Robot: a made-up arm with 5 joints.
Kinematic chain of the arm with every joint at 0, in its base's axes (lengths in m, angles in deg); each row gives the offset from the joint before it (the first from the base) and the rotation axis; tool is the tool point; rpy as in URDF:
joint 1: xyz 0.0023 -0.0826 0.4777 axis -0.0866 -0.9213 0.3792
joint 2: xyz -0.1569 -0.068 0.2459 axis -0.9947 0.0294 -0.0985
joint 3: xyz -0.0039 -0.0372 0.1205 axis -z
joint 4: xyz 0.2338 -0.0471 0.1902 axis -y
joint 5: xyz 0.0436 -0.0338 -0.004 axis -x
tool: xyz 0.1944 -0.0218 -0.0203 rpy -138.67 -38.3 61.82
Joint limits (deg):
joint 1: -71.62..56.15
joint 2: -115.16..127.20
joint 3: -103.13..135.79
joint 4: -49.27..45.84
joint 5: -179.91..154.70
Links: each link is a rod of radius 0.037 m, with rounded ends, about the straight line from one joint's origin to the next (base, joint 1, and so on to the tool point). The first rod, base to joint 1, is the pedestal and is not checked.
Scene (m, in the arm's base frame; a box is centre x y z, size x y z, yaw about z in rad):
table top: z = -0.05
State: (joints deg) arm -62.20 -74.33 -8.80 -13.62 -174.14
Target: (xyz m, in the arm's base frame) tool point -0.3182 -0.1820 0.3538
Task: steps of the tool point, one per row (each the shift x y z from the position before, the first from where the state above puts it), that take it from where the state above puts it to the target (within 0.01 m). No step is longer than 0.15 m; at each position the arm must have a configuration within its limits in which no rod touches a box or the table.
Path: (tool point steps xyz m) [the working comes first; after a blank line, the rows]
Joints at the target: -71.62 -106.26 69.97 -8.28 -178.32
Straight joint move there: clear.

1: -0.1150 0.0036 -0.0771
2: -0.1224 0.0324 -0.0547
3: -0.1207 0.0582 -0.0283
4: -0.1107 0.0783 0.0001
5: -0.0940 0.0911 0.0284
6: -0.0724 0.0952 0.0547

